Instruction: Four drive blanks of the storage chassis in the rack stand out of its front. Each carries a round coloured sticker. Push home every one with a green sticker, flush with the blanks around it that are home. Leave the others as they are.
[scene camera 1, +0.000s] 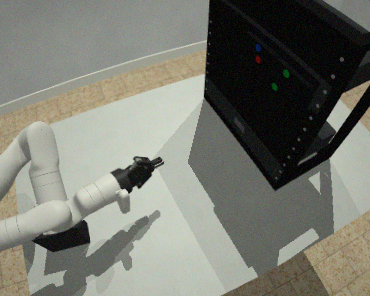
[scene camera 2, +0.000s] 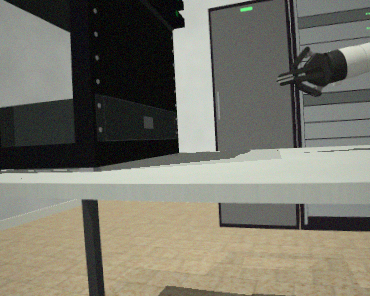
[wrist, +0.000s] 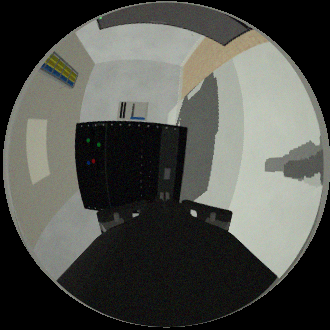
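Note:
The black rack holds the storage chassis, whose dark front carries four round stickers. One green sticker (scene camera 1: 286, 73) (wrist: 88, 140) and a second green sticker (scene camera 1: 274, 86) (wrist: 98, 144) sit near each other. A blue sticker (scene camera 1: 258, 48) (wrist: 88, 162) and a red sticker (scene camera 1: 258, 59) (wrist: 93, 161) sit close together, apart from the green ones. The blanks' edges are too dark to tell how far each stands out. My gripper (scene camera 1: 159, 162) (scene camera 2: 280, 79) (wrist: 163, 197) is shut and empty, above the table in front of the rack and well away from the stickers.
The rack (scene camera 1: 240, 145) (scene camera 2: 85, 90) (wrist: 183, 162) stands on the white table (scene camera 1: 125, 130) (scene camera 2: 240, 172) (wrist: 270, 110). A lower panel (scene camera 1: 225, 110) (scene camera 2: 127, 120) with a small grey label crosses the rack's bottom. A grey door (scene camera 2: 252, 80) stands in the background.

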